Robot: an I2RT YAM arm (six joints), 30 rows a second.
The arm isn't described. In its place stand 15 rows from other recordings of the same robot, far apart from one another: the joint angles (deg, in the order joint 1, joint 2, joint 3, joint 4, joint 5, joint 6), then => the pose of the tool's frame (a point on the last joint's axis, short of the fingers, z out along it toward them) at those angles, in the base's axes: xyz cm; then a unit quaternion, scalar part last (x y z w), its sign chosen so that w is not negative.
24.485, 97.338, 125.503, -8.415, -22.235, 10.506 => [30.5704, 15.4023, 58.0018, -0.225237, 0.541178, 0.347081, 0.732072]
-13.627, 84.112, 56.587, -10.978, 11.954, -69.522 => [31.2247, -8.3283, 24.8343, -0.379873, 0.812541, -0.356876, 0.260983]
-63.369, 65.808, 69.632, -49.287, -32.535, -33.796 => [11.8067, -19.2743, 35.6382, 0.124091, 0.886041, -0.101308, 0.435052]
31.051, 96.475, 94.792, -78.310, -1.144, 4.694 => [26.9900, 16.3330, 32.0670, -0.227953, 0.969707, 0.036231, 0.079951]
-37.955, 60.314, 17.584, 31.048, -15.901, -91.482 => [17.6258, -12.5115, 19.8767, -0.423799, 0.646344, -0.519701, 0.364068]
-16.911, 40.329, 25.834, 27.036, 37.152, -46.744 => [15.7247, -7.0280, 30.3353, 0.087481, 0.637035, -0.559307, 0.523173]
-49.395, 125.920, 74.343, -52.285, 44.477, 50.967 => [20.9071, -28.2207, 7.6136, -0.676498, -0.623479, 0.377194, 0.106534]
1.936, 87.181, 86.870, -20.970, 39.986, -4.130 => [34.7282, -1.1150, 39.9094, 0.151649, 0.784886, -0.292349, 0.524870]
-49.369, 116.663, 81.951, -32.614, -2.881, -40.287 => [27.2422, -31.4745, 15.8146, 0.072677, 0.977492, -0.121060, 0.156752]
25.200, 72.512, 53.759, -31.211, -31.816, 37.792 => [22.6368, 12.7263, 26.3531, 0.005833, 0.908441, 0.391583, 0.146160]
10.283, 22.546, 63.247, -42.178, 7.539, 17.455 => [3.2363, 0.1125, 41.7163, 0.090491, 0.710343, 0.121225, 0.687407]
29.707, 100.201, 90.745, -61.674, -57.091, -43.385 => [28.7861, 19.8650, 30.3937, -0.578938, 0.649526, 0.450890, 0.199110]
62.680, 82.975, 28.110, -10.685, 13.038, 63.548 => [10.9374, 19.4229, 11.0754, 0.031395, 0.970795, 0.137464, 0.194103]
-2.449, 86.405, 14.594, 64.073, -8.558, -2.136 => [24.5136, -0.5182, 14.8250, -0.047028, 0.751239, 0.029916, 0.657672]
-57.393, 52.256, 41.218, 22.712, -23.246, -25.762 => [12.7614, -17.3417, 35.5835, 0.018290, 0.637736, -0.408819, 0.652553]
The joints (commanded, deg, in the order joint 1, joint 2, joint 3, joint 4, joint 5, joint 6), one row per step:
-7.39 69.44 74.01 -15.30 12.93 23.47
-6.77 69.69 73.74 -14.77 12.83 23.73
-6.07 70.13 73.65 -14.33 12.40 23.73
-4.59 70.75 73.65 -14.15 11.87 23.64
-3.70 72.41 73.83 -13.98 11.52 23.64
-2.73 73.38 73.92 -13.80 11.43 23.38
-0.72 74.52 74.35 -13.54 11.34 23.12
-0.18 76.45 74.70 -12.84 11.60 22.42
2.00 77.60 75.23 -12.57 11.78 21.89
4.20 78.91 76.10 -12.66 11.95 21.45
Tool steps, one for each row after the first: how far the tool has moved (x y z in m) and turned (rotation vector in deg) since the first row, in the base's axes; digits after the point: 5 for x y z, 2 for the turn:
0.00225 0.00277 -0.00176 0.26 -0.10 0.67
0.00537 0.00609 -0.00347 0.35 -0.02 1.79
0.00964 0.01327 -0.00595 0.41 0.44 3.81
0.01864 0.01728 -0.01225 0.62 1.74 5.04
0.02401 0.02199 -0.01598 0.45 2.52 6.14
0.03018 0.03231 -0.01839 0.22 3.05 8.30
0.03998 0.03495 -0.02456 -0.44 4.12 8.73
0.04559 0.04684 -0.02668 -1.04 4.61 10.85
0.05120 0.05929 -0.02832 -1.56 5.23 12.98

